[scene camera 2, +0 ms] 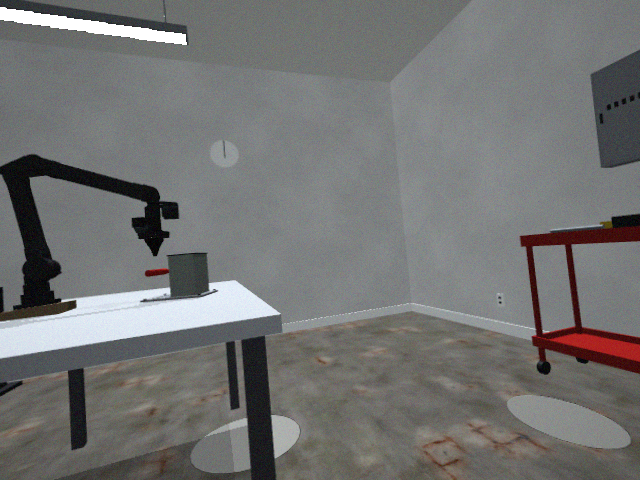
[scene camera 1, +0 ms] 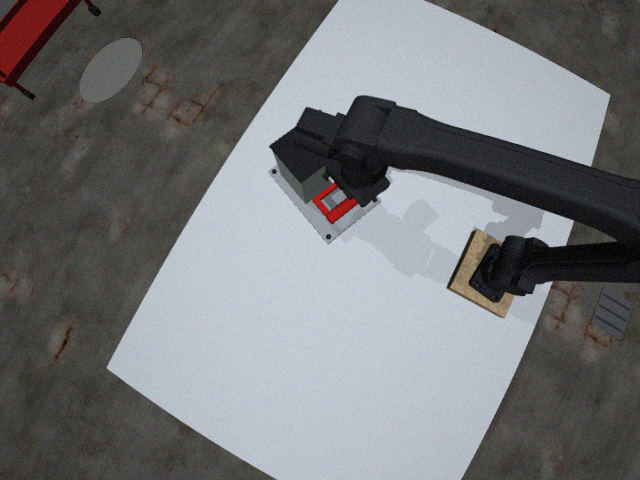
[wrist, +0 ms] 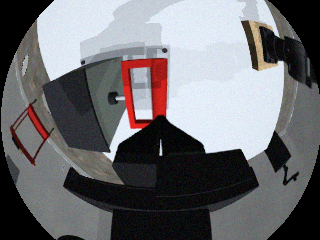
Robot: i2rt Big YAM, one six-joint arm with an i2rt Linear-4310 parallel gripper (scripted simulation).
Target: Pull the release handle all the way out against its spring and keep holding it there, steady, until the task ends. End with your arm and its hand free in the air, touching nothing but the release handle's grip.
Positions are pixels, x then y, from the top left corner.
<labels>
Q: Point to a baseplate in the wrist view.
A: At 144, 52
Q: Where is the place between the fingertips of my gripper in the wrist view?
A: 160, 119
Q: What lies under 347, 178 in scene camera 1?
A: My gripper.
</labels>
